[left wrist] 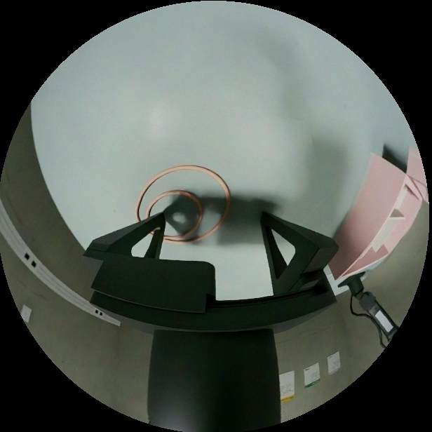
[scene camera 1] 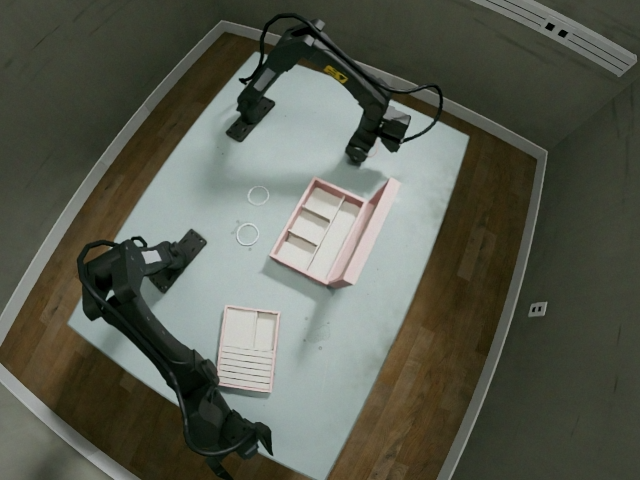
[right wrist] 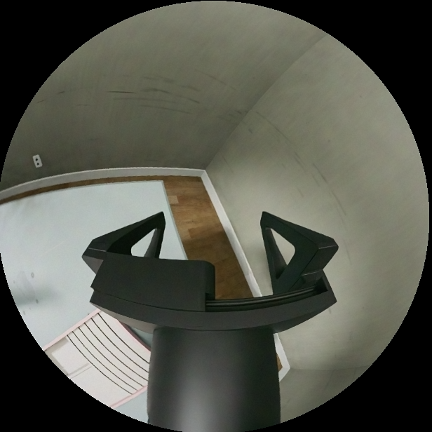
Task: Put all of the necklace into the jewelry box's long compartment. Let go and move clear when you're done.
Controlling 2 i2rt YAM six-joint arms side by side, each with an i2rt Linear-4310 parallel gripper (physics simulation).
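Seen in the pictures: left gripper, fingertip midpoint: point(scene camera 1: 360, 150); right gripper, fingertip midpoint: point(scene camera 1: 255, 470); left arm's base at its link origin: point(scene camera 1: 251, 118); right arm's base at its link origin: point(scene camera 1: 178, 260).
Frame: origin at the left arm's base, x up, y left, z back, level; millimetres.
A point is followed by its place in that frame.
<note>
The necklace point(scene camera 1: 376, 150) {x 4, y 115, z -426 mm} point(left wrist: 188, 167) is a thin copper-pink cord in two loops, a smaller inside a larger, on the table. My left gripper point(scene camera 1: 375, 154) point(left wrist: 212, 216) is open over it. In the left wrist view one fingertip overlaps the loops and the other is outside them; height above the table is unclear. Part of the necklace is hidden by the finger. The pink jewelry box point(scene camera 1: 298, 270) {x 48, y -354, z -437 mm} point(left wrist: 367, 205) stands open; its long compartment point(scene camera 1: 336, 237) {x 6, y -210, z -470 mm} runs beside the lid and looks empty. My right gripper point(scene camera 1: 249, 464) {x 162, y -795, z -615 mm} point(right wrist: 212, 216) is open, off the table's lower edge.
The box's raised lid point(scene camera 1: 373, 233) {x 221, y -224, z -552 mm} borders the long compartment. Two white rings, one point(scene camera 1: 257, 186) {x 3, y -201, z -182 mm} above the other point(scene camera 1: 247, 223) {x 5, y -314, z -229 mm}, lie left of the box. A pink-rimmed tray point(scene camera 1: 279, 330) {x 20, y -515, z -477 mm} point(right wrist: 72, 332) with slots lies below them, beside the right arm.
</note>
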